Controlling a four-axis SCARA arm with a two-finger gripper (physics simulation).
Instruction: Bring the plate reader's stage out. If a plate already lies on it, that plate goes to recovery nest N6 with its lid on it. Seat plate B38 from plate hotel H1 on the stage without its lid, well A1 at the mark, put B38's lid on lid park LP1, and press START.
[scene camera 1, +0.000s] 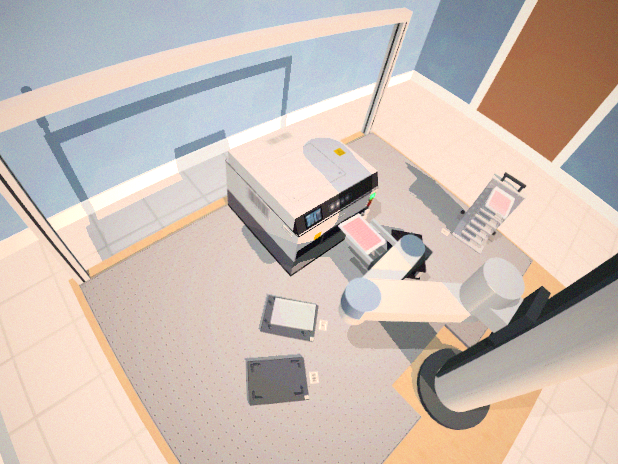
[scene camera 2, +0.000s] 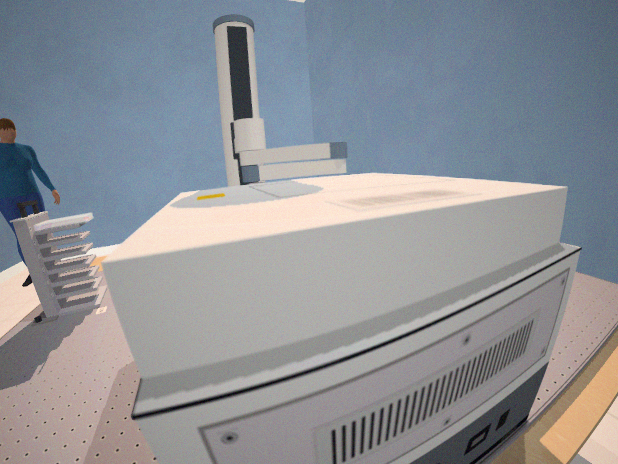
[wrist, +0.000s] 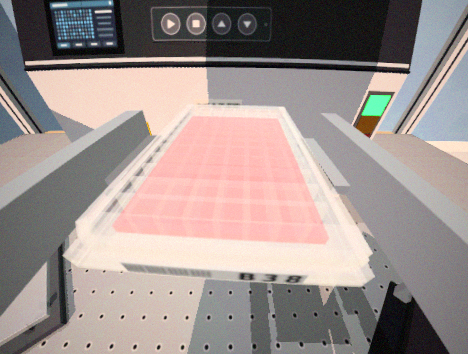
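Seen in the pictures: gripper, fingertip midpoint: (scene camera 1: 359, 228) (wrist: 230, 127); arm's base, origin of the base link: (scene camera 1: 453, 388).
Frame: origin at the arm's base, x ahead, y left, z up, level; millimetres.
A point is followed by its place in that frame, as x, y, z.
Observation:
Plate B38 (scene camera 1: 361, 232) {531, -37, 211} (wrist: 220, 200) {483, -35, 215}, pink with a clear, lid-like upper rim, is level between the fingers of my gripper (scene camera 1: 371, 242) (wrist: 230, 127) {544, -38, 215}, which is shut on it in front of the plate reader (scene camera 1: 265, 175) {819, 113, 297} (scene camera 2: 350, 280) {971, -103, 268} (wrist: 120, 90) {617, 66, 222}. The label B38 faces the wrist camera. No stage can be made out below the plate. The play-marked button (wrist: 170, 23) {628, 11, 270} is on the reader's front. A pale plate-like piece (scene camera 1: 294, 314) {501, 234, 38} lies on a dark nest (scene camera 1: 266, 327) {525, 323, 23}; a second dark nest (scene camera 1: 277, 380) {382, 397, 25} is bare. Their labels are too small to read.
The plate hotel (scene camera 2: 32, 265) {375, -627, 161} stands to the right in scene camera 1, with a pink plate (scene camera 1: 500, 201) {294, -549, 254} on its top level. The arm's column (scene camera 1: 530, 345) {47, 59, 445} (scene camera 2: 220, 95) {23, -72, 607} stands at the deck's edge. A green light (scene camera 1: 372, 196) {611, -182, 210} (wrist: 377, 105) {611, -184, 212} shows at the reader. A person (scene camera 2: 20, 170) is behind the hotel.

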